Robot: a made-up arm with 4 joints.
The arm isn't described. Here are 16 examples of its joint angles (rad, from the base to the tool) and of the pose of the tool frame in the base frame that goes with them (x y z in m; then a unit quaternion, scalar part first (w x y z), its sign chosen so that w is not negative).
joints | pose
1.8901 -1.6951 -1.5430 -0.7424 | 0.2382 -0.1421 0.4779 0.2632 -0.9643 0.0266 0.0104
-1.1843 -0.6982 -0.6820 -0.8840 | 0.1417 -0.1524 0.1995 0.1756 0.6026 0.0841 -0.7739
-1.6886 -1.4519 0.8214 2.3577 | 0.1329 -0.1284 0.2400 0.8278 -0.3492 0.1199 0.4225
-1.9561 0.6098 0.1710 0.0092 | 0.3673 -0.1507 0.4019 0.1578 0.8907 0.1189 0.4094
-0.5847 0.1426 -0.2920 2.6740 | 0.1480 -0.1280 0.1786 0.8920 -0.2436 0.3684 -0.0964
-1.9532 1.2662 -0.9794 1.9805 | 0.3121 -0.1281 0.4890 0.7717 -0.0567 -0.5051 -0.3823
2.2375 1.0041 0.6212 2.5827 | 0.0043 -0.1266 0.5234 0.4702 0.0020 0.7737 0.4247
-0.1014 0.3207 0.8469 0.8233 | 0.0592 -0.1436 0.1835 0.3005 -0.7479 -0.3385 0.4856
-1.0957 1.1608 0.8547 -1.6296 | 0.3155 -0.1419 0.3236 0.8352 0.3571 -0.2868 0.3043
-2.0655 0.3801 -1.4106 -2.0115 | 0.3571 -0.1525 0.3948 0.3821 0.8745 -0.0729 -0.2896
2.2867 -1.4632 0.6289 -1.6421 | 0.2583 -0.1439 0.4923 0.7684 0.4075 -0.3895 0.3030
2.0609 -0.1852 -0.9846 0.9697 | 0.1088 -0.1294 0.6008 0.4272 -0.2626 -0.5774 -0.6443
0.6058 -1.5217 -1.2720 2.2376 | 0.0413 -0.1322 0.5037 0.5504 0.2794 -0.7596 -0.2046
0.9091 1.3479 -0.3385 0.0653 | 0.0171 -0.1467 0.2499 0.1295 -0.7431 0.0400 0.6553
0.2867 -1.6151 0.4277 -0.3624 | 0.0286 -0.1528 0.4736 0.2601 0.1620 -0.3117 0.8994
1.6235 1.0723 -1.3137 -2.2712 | -0.0399 -0.1516 0.3977 0.1356 -0.2386 0.5138 -0.8129
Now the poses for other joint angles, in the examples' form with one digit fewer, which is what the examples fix.
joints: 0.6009 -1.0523 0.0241 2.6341
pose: -0.008 -0.126 0.467 0.098 -0.084 0.951 0.280
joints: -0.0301 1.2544 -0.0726 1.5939
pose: 0.177 -0.129 0.196 0.718 -0.692 -0.032 0.067
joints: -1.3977 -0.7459 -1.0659 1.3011
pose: 0.178 -0.127 0.195 0.592 -0.528 0.576 0.200
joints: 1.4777 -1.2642 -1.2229 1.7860
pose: 0.139 -0.128 0.562 0.744 -0.014 -0.549 -0.381
